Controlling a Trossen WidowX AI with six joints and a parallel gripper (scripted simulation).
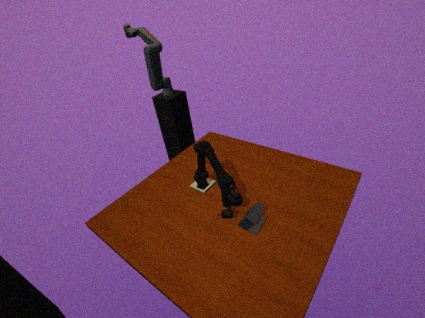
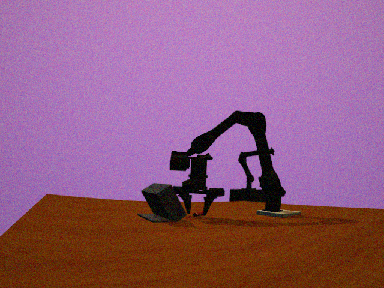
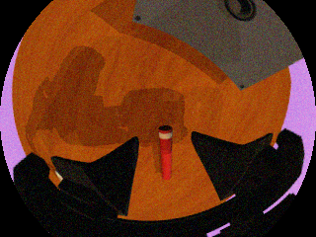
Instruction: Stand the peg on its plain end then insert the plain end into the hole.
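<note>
Right now my gripper tip is 1 cm past the red peg. Round my gripper tip: sloped grey panel: 14 cm ahead, 5 cm above, 1 cm to the left.
</note>
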